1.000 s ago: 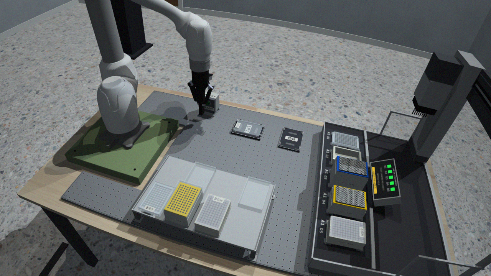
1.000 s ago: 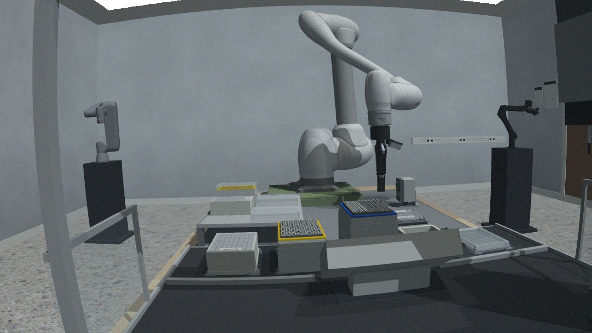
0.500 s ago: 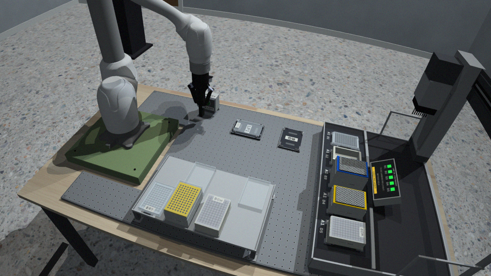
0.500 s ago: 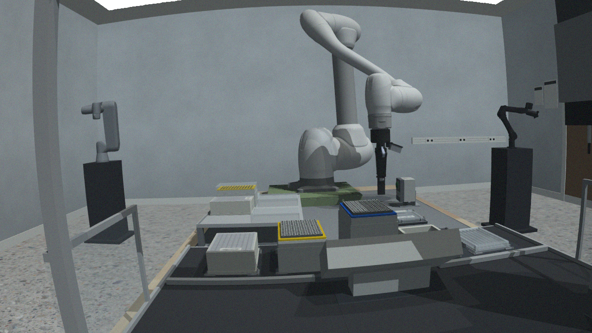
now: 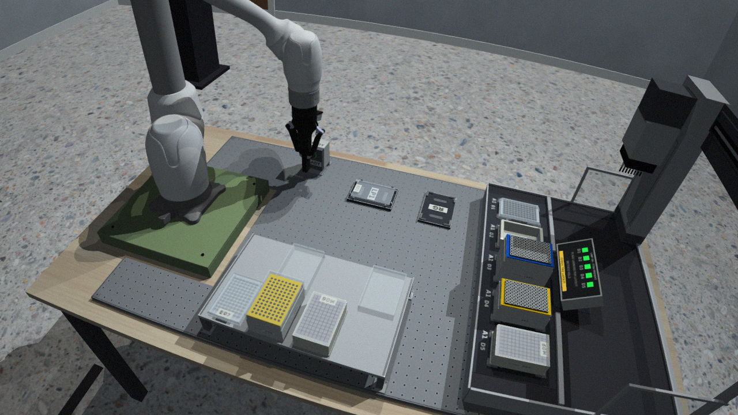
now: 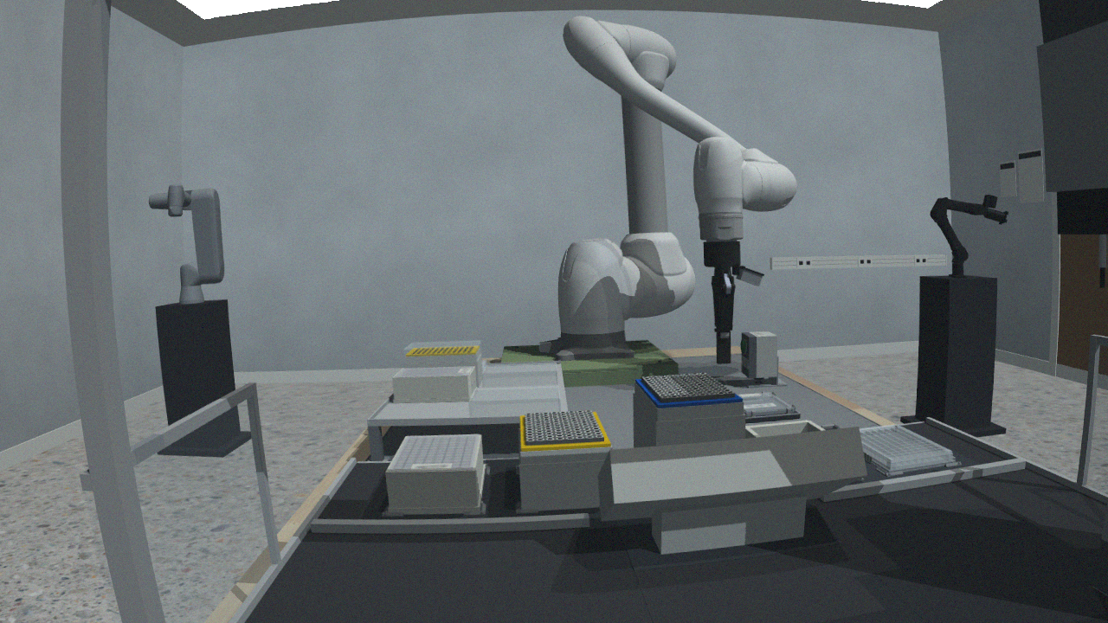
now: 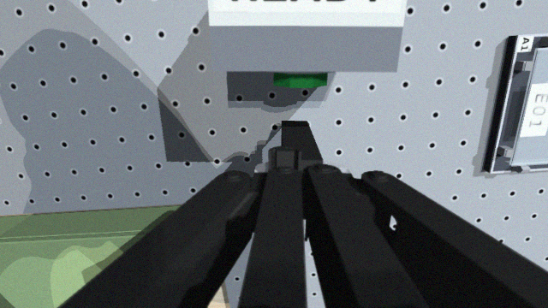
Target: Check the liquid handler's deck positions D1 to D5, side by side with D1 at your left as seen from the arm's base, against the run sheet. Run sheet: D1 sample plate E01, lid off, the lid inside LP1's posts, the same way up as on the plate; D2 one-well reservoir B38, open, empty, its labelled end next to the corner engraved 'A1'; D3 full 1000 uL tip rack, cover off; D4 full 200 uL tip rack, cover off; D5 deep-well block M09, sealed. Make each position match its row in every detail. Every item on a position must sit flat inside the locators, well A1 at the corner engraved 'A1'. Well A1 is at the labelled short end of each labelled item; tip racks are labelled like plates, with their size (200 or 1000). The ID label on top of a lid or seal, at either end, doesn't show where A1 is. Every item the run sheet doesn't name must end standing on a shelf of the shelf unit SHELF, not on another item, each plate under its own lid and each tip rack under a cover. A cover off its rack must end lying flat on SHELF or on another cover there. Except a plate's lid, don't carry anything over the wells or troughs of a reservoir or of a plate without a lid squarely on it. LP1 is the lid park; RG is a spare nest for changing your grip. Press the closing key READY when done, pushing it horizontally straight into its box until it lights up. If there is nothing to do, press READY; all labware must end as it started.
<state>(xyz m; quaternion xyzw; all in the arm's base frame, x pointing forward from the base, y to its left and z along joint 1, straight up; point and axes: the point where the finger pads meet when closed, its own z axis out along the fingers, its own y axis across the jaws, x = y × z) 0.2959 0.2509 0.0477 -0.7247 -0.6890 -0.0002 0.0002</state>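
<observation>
The ready box is 60 mm to the left of my hand and 10 mm below it. The rest, counted from my hand: clear lid labelled E01: 230 mm ahead, 60 mm below, 10 mm to the left; then shelf: 470 mm to the right, 210 mm ahead, 20 mm below; then clear sample plate: 690 mm ahead, 30 mm to the left, 10 mm below.
</observation>
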